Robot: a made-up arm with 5 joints.
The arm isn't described. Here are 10 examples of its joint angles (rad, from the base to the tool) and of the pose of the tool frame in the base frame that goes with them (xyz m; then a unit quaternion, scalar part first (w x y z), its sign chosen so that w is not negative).
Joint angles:
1: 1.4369 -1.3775 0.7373 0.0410 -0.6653
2: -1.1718 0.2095 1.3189 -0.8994 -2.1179
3: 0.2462 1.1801 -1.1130 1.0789 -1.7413
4: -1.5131 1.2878 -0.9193 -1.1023 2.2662
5: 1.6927 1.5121 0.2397 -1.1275 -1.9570
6: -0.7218 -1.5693 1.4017 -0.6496 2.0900
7: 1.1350 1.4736 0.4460 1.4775 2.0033
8: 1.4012 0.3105 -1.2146 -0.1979 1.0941
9: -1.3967 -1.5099 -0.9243 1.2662 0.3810
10: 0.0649 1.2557 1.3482 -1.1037 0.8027
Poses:
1: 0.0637 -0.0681 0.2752 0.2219 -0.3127 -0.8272 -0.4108
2: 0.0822 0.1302 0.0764 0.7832 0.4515 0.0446 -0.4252
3: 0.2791 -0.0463 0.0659 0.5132 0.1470 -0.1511 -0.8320
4: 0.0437 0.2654 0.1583 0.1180 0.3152 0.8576 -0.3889
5: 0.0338 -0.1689 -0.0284 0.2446 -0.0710 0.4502 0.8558
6: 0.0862 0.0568 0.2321 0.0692 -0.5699 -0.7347 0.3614
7: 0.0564 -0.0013 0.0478 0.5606 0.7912 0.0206 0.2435
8: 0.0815 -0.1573 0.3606 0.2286 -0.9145 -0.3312 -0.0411
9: 0.0088 -0.1105 0.2917 0.1298 0.4972 -0.8443 0.1522
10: 0.0867 0.0101 0.0036 0.9406 -0.0140 -0.0324 0.3376
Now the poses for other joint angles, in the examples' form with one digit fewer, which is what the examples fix.
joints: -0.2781 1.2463 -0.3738 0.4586 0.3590
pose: 0.228 0.067 -0.011 0.950 -0.002 -0.120 0.288
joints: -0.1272 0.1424 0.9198 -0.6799 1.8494
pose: 0.219 0.036 0.110 0.473 -0.416 -0.375 0.681
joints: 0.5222 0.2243 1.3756 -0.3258 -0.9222
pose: 0.124 -0.033 0.045 0.726 0.033 -0.144 -0.672
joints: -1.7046 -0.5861 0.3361 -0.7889 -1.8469
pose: 0.013 0.114 0.319 0.262 0.940 0.219 -0.025
